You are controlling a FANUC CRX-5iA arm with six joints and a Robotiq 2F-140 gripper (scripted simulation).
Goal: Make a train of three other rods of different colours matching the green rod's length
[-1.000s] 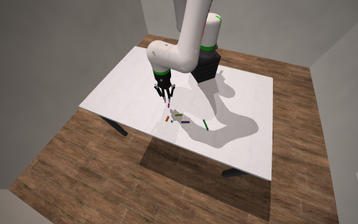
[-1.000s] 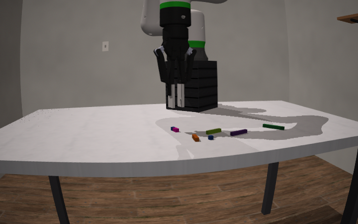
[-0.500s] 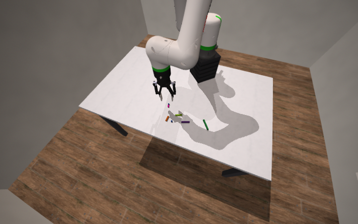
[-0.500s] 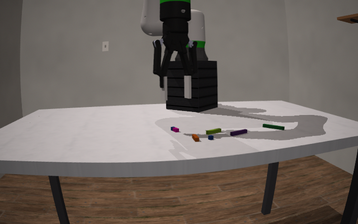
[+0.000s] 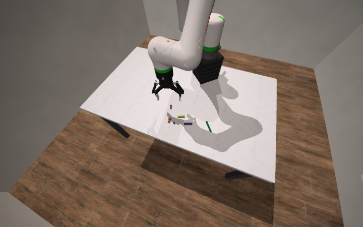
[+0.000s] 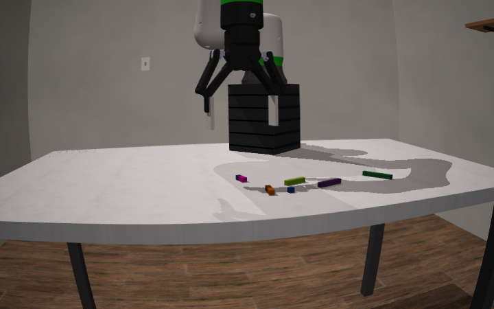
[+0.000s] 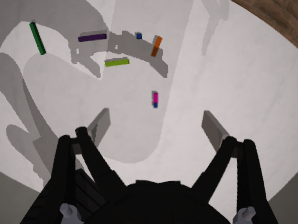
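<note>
My hand is 2 cm short of the lime rod, 11 cm to the right of it and 12 cm above it. The rest, counted from my hand: magenta rod 12 cm below; orange rod 9 cm ahead, 5 cm to the left, 12 cm below; purple rod 4 cm ahead, 18 cm to the left, 12 cm below.
</note>
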